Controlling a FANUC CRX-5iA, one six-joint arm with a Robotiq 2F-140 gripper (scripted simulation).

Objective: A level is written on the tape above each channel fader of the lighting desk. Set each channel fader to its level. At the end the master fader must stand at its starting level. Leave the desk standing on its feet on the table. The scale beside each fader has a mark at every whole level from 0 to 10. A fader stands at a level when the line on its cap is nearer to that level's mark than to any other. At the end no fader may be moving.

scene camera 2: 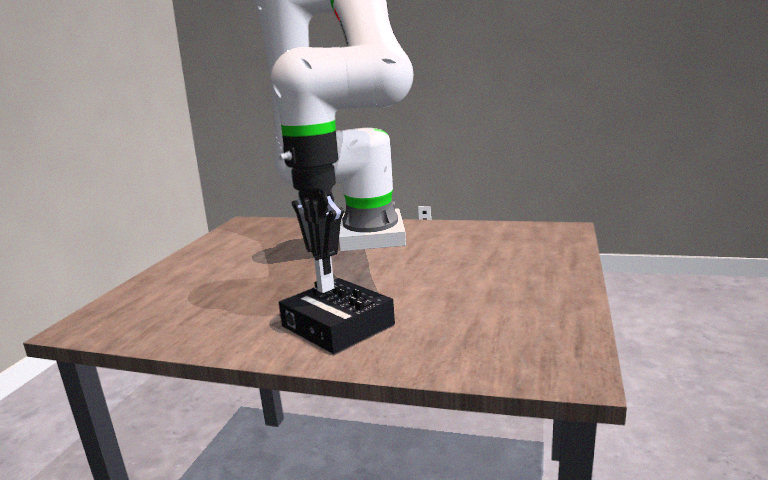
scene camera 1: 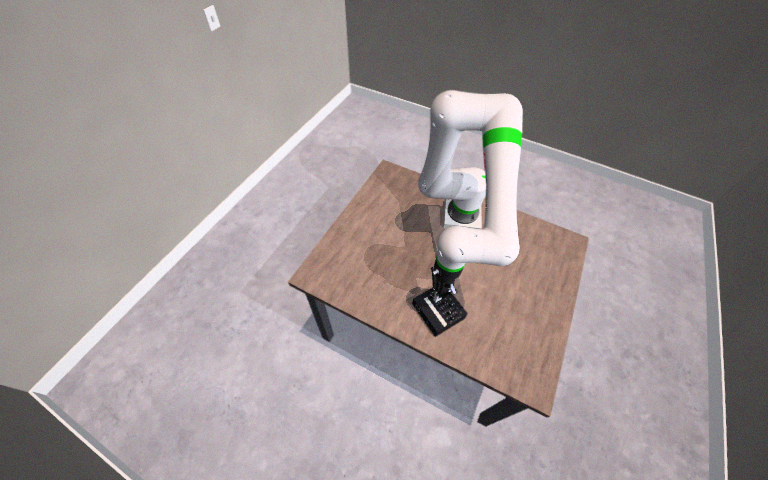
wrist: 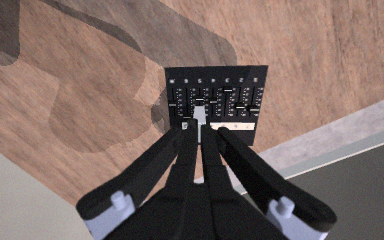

Path:
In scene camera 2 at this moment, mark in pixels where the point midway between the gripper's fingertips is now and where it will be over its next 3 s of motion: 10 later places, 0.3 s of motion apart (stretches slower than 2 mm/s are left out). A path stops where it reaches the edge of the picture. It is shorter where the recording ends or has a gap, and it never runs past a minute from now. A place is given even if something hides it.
The gripper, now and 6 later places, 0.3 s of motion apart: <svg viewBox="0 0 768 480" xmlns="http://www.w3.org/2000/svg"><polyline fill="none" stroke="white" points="326,289 324,277 324,273 323,268 321,250 320,234 319,228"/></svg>

